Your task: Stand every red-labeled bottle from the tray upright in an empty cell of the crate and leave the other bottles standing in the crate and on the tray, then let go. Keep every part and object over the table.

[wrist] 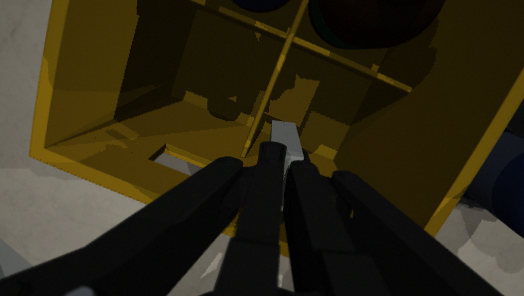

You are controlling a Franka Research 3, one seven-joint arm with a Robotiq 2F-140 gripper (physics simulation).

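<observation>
The yellow crate [41, 115] fills most of the wrist view, with thin dividers forming its cells. Two cells nearest the gripper hold no bottle. A dark, reddish-brown rounded bottle [380, 17] with a green edge stands in a cell at the top right. Part of a dark blue bottle [260, 4] shows in another cell at the top edge. Their labels cannot be seen. My gripper [280, 140] is shut with nothing between its fingers, and its tips are over the near right cell, close to the divider. The tray does not show.
A dark blue cylindrical object [510, 187], perhaps a bottle, lies outside the crate at the right edge. The pale stone-like table [60, 200] shows to the left and below. The crate's raised walls and dividers surround the fingertips. The crate's near wall has a handle slot.
</observation>
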